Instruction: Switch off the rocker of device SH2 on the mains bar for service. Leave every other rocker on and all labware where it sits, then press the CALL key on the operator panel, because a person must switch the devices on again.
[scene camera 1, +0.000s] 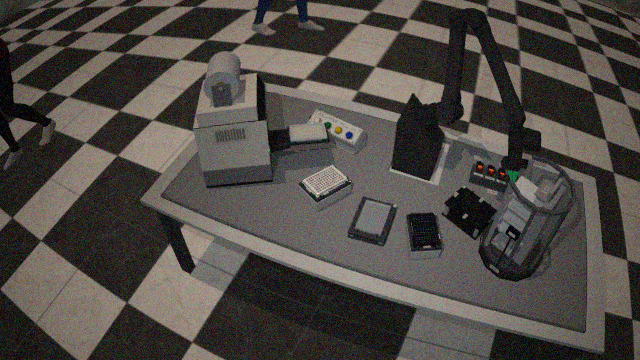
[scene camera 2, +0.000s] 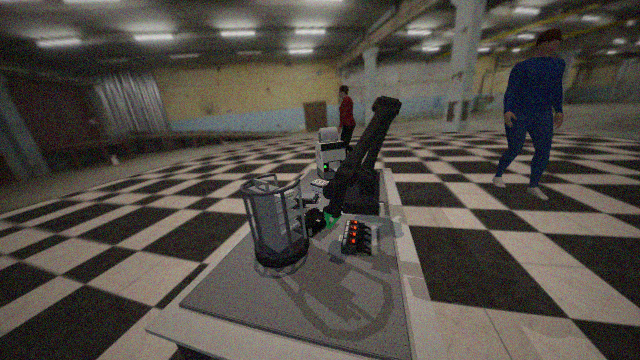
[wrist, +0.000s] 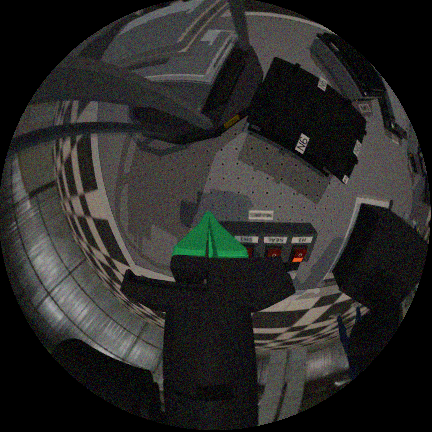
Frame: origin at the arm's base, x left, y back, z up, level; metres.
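Seen in the pictures: gripper, between the fingertips: (scene camera 2: 328, 228) (wrist: 207, 215); arm's base, origin of its link: (scene camera 1: 421, 118) (scene camera 2: 366, 183).
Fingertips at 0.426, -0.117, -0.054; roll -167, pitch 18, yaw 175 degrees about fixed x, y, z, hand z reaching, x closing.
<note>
Offsets run from my fingertips to a thing's middle, as dx, dy, dz. "spot": to the spot under its first point.
The mains bar {spot: -0.116, +0.046, -0.069} (scene camera 1: 484, 181) (scene camera 2: 364, 242) (wrist: 290, 230) lies near the table's back edge. In the wrist view its H1 rocker {-0.151, +0.086, -0.050} (wrist: 299, 254) shows an orange light; the SEAL rocker {-0.101, +0.091, -0.050} (wrist: 273, 252) and part of the SH1 rocker {-0.051, +0.096, -0.050} (wrist: 250, 252) show red. The SH2 label and rocker are hidden behind my fingers there. Several rocker lights show in scene camera 2. My gripper (scene camera 1: 514, 176) (scene camera 2: 330, 219) (wrist: 207, 215) is shut and empty, green tips above the SH2 end; contact cannot be told. The operator panel {-0.736, +0.019, -0.054} (scene camera 1: 356, 141) has green, yellow and blue keys; its lettering is unreadable.
A tall caged carousel {+0.062, -0.216, +0.080} (scene camera 1: 515, 235) (scene camera 2: 277, 225) stands beside the bar. A black N6 holder {-0.134, -0.139, -0.058} (scene camera 1: 470, 210) (wrist: 307, 115), black rack {-0.257, -0.310, -0.034} (scene camera 1: 424, 232), grey-topped tray {-0.433, -0.312, -0.066} (scene camera 1: 373, 220) and white well plate {-0.632, -0.266, -0.034} (scene camera 1: 326, 181) sit on the table. A grey instrument {-0.984, -0.287, +0.132} (scene camera 1: 235, 150) is at the far end.
</note>
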